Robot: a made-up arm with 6 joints.
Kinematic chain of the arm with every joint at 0, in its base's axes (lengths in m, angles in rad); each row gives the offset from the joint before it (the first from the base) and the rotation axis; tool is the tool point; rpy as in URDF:
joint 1: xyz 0 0 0.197 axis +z
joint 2: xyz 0 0 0 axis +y
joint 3: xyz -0.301 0 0.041 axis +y
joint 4: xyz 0.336 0 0.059 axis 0.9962 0 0.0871
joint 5: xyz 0 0 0 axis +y
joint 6: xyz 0.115 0 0.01 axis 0.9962 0 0.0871
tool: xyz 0 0 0 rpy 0 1.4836 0
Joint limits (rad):
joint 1: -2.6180..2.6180
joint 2: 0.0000..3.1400
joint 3: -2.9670..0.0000
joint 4: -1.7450..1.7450
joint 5: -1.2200..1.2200
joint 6: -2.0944..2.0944
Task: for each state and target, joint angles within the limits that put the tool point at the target. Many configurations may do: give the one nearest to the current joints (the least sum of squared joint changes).
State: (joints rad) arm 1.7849 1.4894 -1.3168 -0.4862 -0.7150 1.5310
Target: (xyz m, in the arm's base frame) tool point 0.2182 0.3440 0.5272
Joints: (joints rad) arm 0.9437 1.3227 -1.0820 -0.3648 -0.6581 1.5310
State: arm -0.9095 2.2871 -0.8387 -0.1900 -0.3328 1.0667
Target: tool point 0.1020 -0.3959 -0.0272
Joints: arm -1.3323 2.3111 -0.9039 -0.1513 -0.3265 1.0667
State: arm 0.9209 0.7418 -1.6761 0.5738 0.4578 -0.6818
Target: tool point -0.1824 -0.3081 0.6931
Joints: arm 1.1224 0.0647 -1.7296 0.5516 0.5337 -0.6818
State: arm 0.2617 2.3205 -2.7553 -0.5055 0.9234 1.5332
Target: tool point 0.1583 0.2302 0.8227
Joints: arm 1.0493 1.7047 -2.8516 -0.2096 1.2200 1.5332
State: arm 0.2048 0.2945 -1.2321 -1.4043 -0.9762 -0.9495
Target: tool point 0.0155 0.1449 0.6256
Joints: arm 0.6572 0.6258 -1.0406 -1.4932 -1.1547 -0.9495
